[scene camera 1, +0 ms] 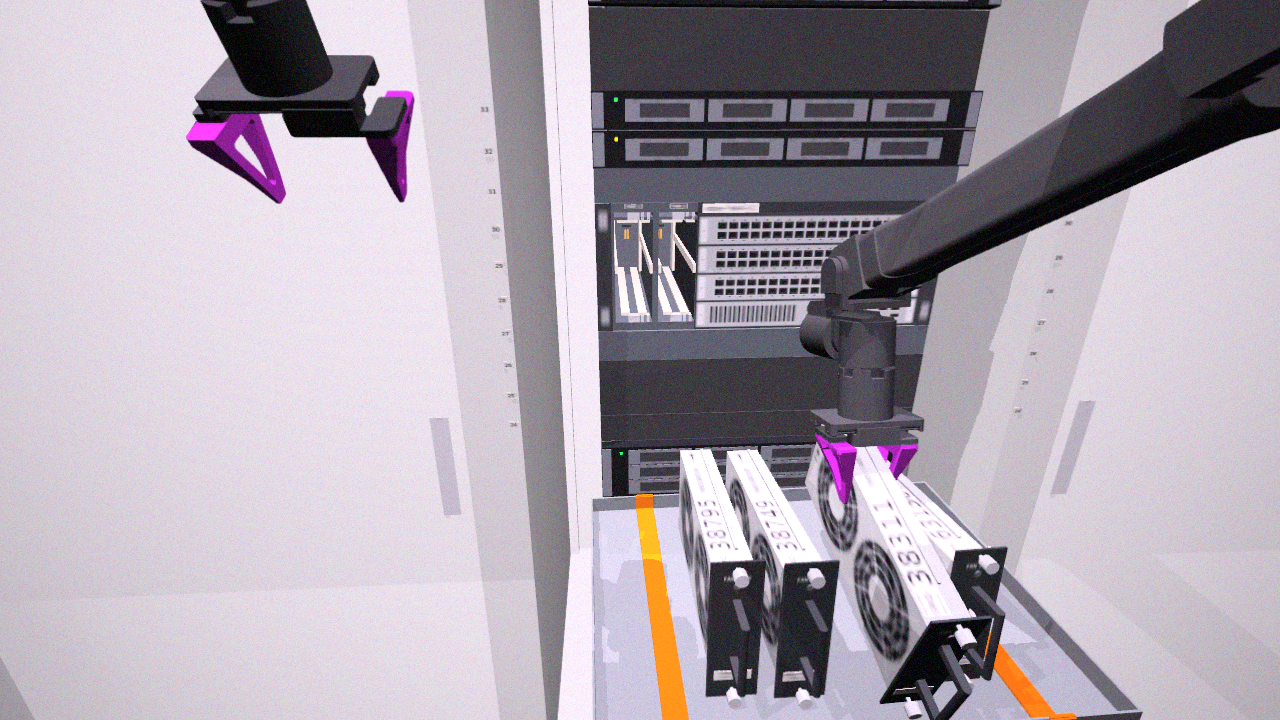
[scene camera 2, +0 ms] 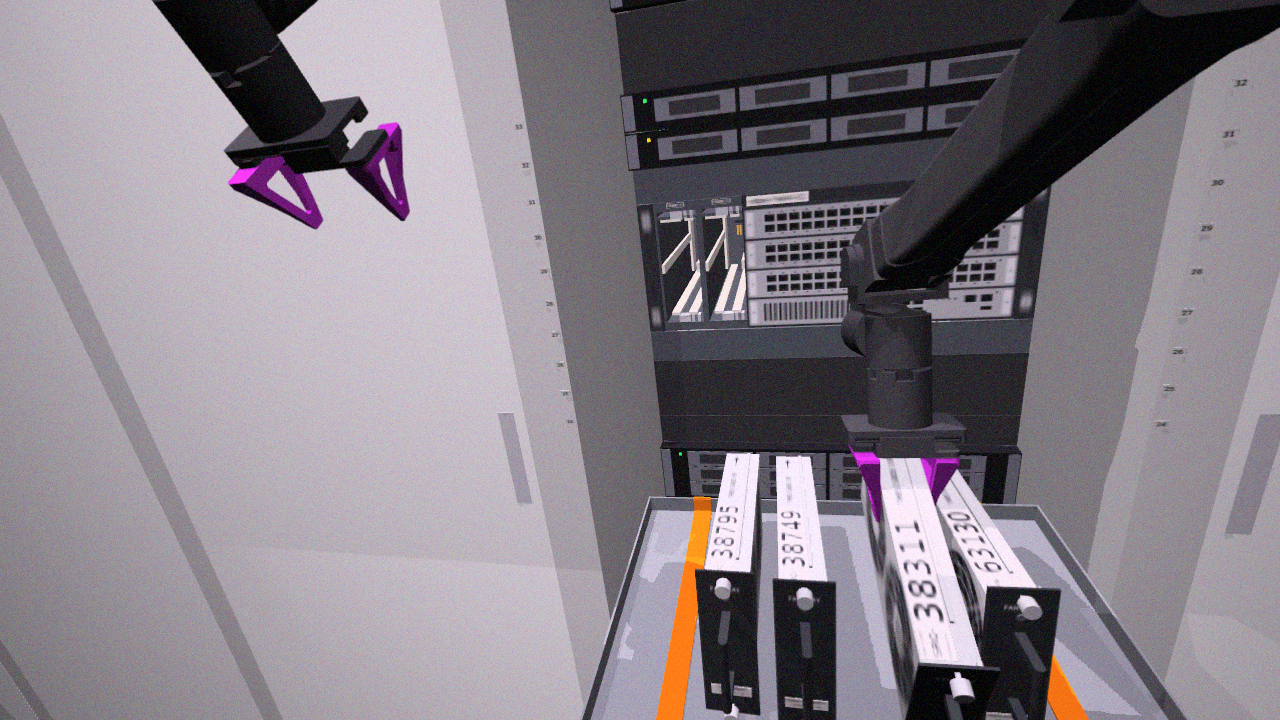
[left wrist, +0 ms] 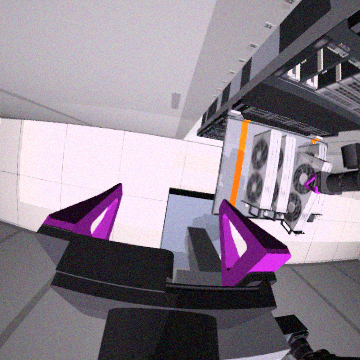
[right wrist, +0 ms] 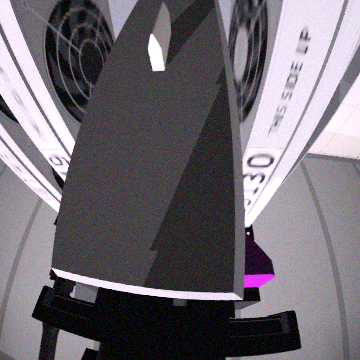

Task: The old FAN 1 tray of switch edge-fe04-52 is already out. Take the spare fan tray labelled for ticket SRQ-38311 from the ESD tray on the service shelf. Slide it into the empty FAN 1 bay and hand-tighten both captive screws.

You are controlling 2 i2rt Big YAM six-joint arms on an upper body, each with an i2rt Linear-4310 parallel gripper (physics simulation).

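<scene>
The spare fan tray 38311 (scene camera 1: 913, 555) (scene camera 2: 921, 564) (left wrist: 294, 206) (right wrist: 145, 150) is tilted, its rear end higher than its black front plate. My right gripper (scene camera 1: 870, 488) (scene camera 2: 906, 508) is shut on it near the rear end; in the right wrist view its dark rear face hides most of the fingers. The grey ESD tray (scene camera 1: 622, 555) (scene camera 2: 653, 555) lies below. My left gripper (scene camera 1: 341, 199) (scene camera 2: 359, 222) (left wrist: 172, 196) is open and empty, high at the left. The switch has two open bays side by side, a left bay (scene camera 1: 631, 291) and a right bay (scene camera 1: 673, 291); their labels are unreadable.
Fan trays 38795 (scene camera 1: 716, 528) (scene camera 2: 733, 528) and 38749 (scene camera 1: 771, 528) (scene camera 2: 794, 528) stand left of the held one. Fan tray 63130 (scene camera 1: 939, 528) (scene camera 2: 984, 546) stands close at its right. Cabinet walls flank the rack.
</scene>
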